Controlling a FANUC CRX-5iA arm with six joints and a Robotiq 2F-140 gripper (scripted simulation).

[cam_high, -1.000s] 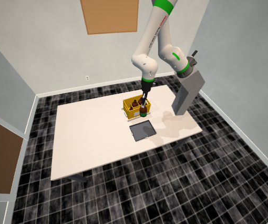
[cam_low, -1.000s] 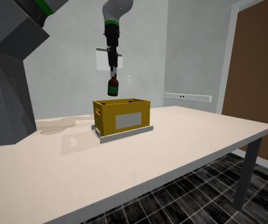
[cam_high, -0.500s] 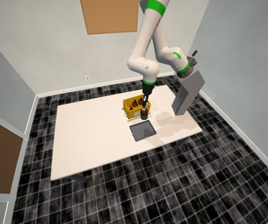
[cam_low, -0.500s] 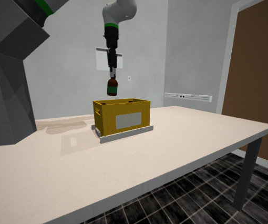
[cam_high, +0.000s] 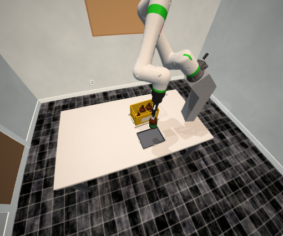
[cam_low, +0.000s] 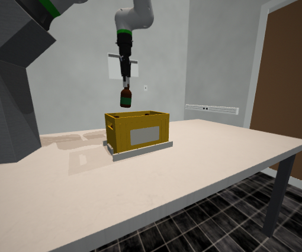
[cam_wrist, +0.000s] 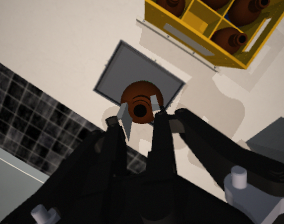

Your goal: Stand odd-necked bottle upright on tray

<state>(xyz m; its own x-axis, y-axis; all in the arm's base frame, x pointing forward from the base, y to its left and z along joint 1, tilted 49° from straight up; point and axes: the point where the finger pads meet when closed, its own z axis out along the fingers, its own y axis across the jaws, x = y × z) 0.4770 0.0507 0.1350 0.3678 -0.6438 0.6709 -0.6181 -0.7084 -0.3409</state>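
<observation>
Now: hand 10 mm to the right of the brown bottle and 80 mm above it. Round my hand: crate: 110 mm behind, 230 mm to the right, 270 mm below; then dark grey tray: 10 mm ahead, 20 mm to the left, 340 mm below.
</observation>
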